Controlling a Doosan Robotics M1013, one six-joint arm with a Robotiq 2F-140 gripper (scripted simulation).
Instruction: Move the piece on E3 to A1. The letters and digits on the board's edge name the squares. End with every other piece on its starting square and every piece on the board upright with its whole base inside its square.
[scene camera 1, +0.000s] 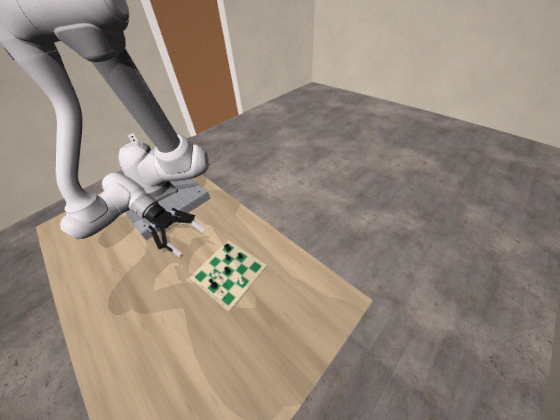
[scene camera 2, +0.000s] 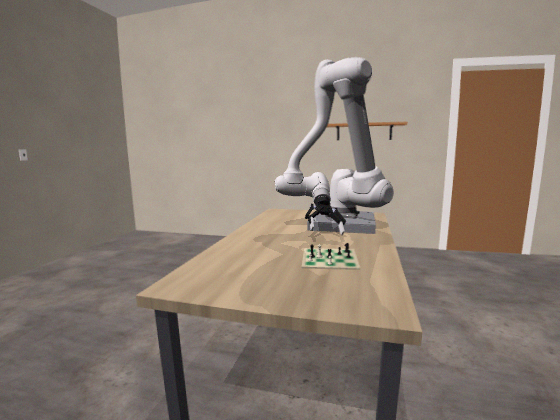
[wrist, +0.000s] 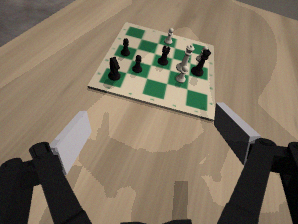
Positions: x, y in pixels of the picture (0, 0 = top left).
Labels:
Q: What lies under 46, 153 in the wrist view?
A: The gripper.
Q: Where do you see the gripper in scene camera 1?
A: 193, 242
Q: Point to a green-and-cream chessboard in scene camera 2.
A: At 338, 261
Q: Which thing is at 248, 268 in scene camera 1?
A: A green-and-cream chessboard.

